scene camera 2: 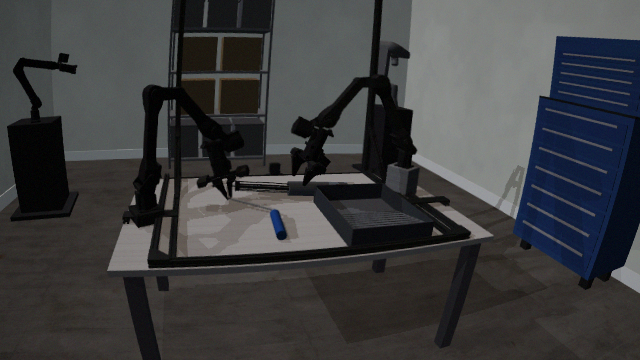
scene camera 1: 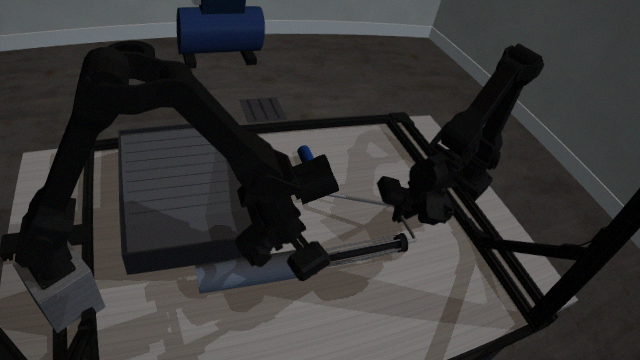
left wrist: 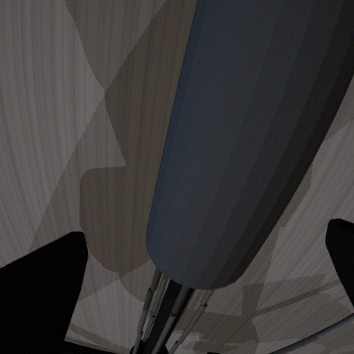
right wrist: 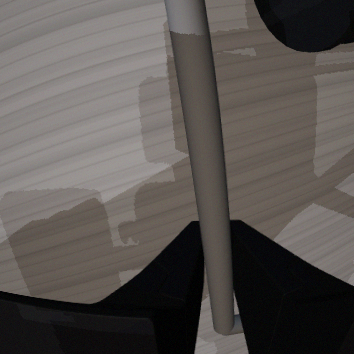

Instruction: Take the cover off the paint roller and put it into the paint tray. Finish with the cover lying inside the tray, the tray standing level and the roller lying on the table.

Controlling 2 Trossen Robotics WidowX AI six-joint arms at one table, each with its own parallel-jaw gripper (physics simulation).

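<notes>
The blue-grey cover lies along the tray's wall, apart from the tray's inside. The roller's wire cage sticks out of one end of it. The roller's blue handle is low at the table. The dark tray stands level. My left gripper is open above the cover near its cage end, one finger to each side. My right gripper is shut on the roller's wire rod.
A black metal frame runs along the table's edges. Its upright posts rise at the back in scene camera 2. The left arm reaches over the tray in scene camera 1 and hides part of it. A blue tank stands on the floor behind.
</notes>
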